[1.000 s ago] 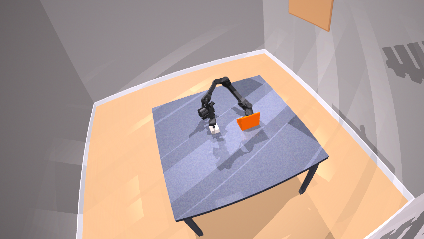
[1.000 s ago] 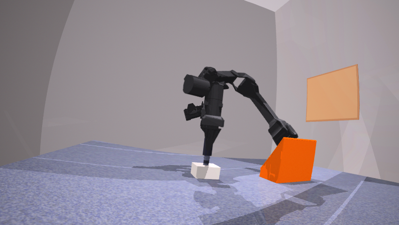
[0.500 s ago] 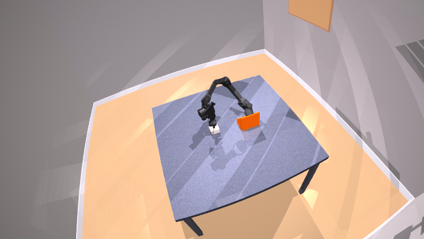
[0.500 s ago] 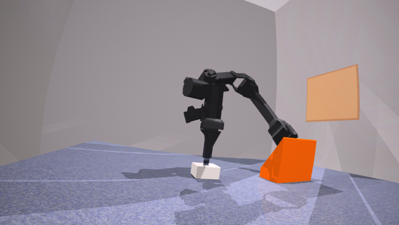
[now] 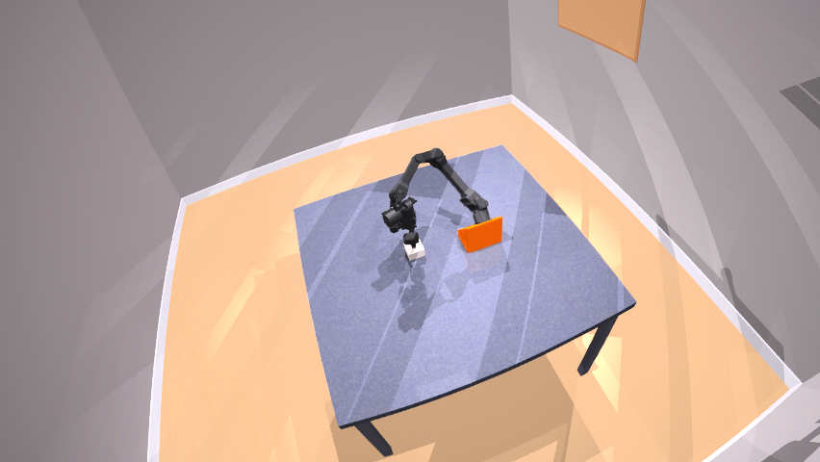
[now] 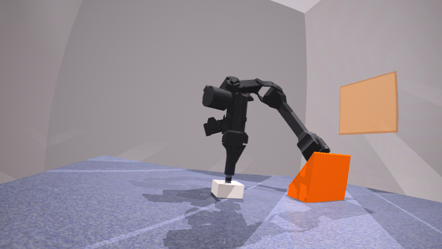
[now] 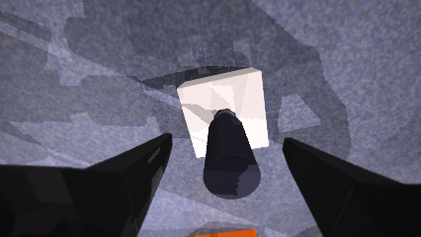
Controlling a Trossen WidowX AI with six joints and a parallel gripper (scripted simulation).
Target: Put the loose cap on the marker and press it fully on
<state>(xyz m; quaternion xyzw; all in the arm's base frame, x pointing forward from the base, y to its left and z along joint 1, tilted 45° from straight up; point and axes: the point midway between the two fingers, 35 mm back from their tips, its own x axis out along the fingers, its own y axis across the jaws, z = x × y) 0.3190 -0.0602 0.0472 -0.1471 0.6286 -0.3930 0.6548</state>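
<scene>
Right now the dark cap is 10 mm above my gripper tip. Also, from my gripper tip: white holder block (60 mm below).
</scene>
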